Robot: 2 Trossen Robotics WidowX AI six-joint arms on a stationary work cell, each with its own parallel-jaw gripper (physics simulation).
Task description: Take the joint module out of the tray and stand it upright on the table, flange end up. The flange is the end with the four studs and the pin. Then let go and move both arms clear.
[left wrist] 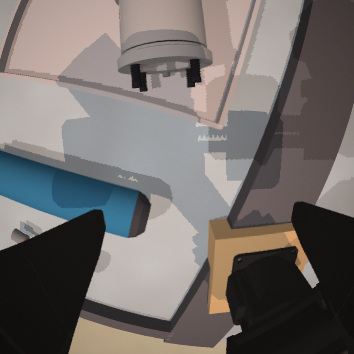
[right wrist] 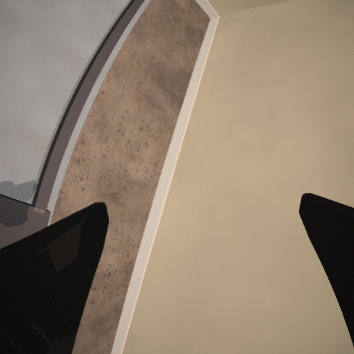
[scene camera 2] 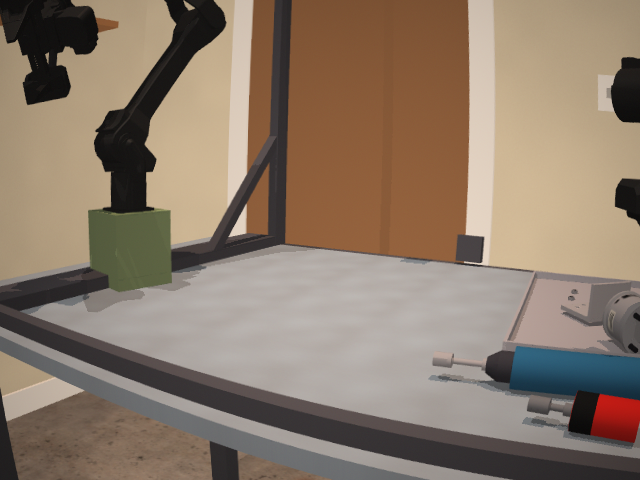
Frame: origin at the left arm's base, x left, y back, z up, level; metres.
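Seen in the pictures: left gripper, between the fingertips: [left wrist: 201, 216]; right gripper, between the fingertips: [right wrist: 208, 208] [scene camera 2: 20, 73]; left arm's base, origin of its link: [left wrist: 261, 275]; right arm's base, origin of its link: [scene camera 2: 128, 210].
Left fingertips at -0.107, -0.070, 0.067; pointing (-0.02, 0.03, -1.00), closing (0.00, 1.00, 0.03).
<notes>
Pixels of each thing's top centre, then the offset from my left fingertips to it, as dx, dy, dz. "spot": a spot on its surface instead.
- grey joint module, centre of its top: [left wrist: 160, 18] -0.098, -0.016, -0.034
- pinkish tray, centre of its top: [scene camera 2: 594, 304] -0.262, -0.009, -0.086
- blue driver, a spot on its surface: [left wrist: 75, 190] spot: +0.010, -0.087, -0.066
- black tool, centre of its top: [scene camera 2: 587, 393] +0.088, -0.146, -0.067
- green block, centre of its top: [scene camera 2: 128, 210] -0.342, -0.711, +0.013
- orange block, centre of its top: [left wrist: 262, 274] +0.106, +0.071, -0.067
The grey joint module [scene camera 2: 620, 321] [left wrist: 162, 25] lies on its side in the pinkish tray [scene camera 2: 542, 317] [left wrist: 37, 47]. In the left wrist view its flange end, with dark studs, points down the picture toward the tray's near rim; its far end is cut off by the top edge. My left gripper [left wrist: 201, 216] is open and empty, above the table outside the tray, with the module beyond its fingertips. In the scene view part of the left arm shows at the right edge. My right gripper [right wrist: 208, 208] [scene camera 2: 46, 85] is open and empty, raised high at the picture's upper left.
A blue driver [scene camera 2: 573, 370] [left wrist: 75, 190] lies beside the tray, with a red and black tool [scene camera 2: 615, 417] in front of it. A grey angled bracket [scene camera 2: 602, 299] is in the tray beside the module. A green block [scene camera 2: 136, 250] carries the right arm; an orange block [left wrist: 220, 270] carries the left.
</notes>
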